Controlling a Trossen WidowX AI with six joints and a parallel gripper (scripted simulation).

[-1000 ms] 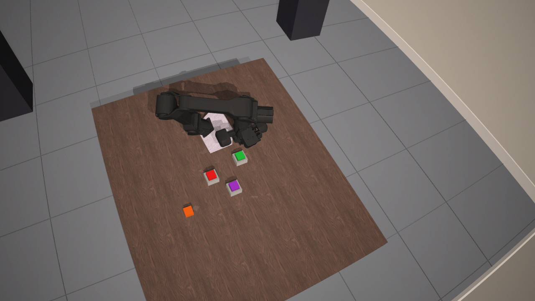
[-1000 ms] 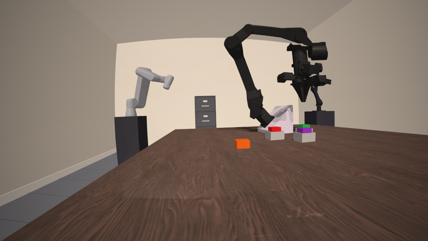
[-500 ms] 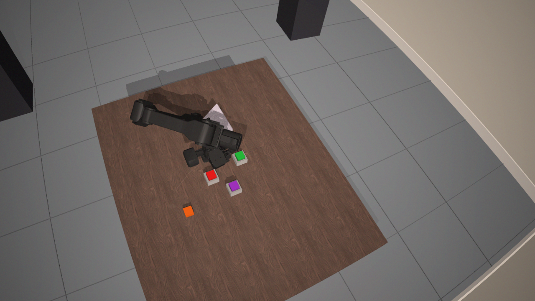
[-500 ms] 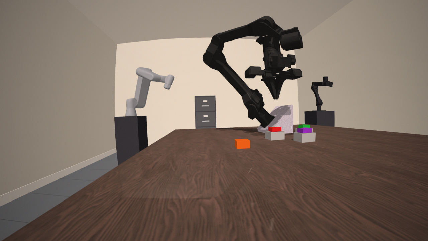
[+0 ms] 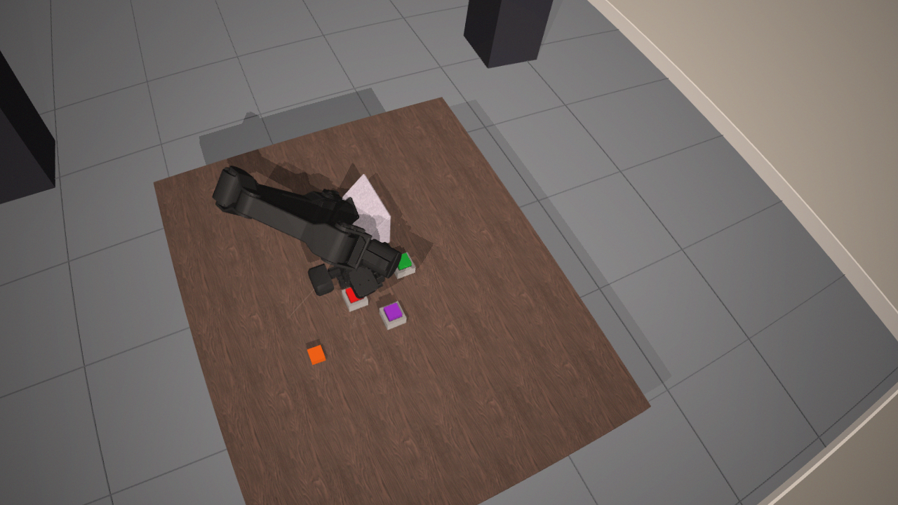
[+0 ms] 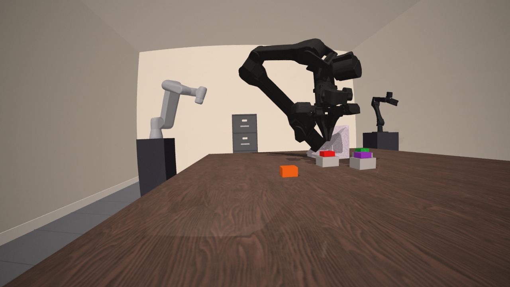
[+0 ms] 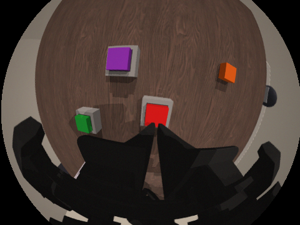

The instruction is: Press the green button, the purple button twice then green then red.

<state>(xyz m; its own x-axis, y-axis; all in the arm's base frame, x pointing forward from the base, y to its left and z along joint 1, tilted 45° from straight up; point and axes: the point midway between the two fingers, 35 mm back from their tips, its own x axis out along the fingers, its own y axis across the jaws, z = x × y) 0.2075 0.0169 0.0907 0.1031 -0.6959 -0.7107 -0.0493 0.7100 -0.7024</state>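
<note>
Right now the red button is 3 cm below my gripper tip. The rest, counted from my gripper tip: purple button: 8 cm ahead, 7 cm to the left, 3 cm below; then orange block: 11 cm ahead, 13 cm to the right, 6 cm below; then green button: 4 cm behind, 14 cm to the left, 3 cm below.
</note>
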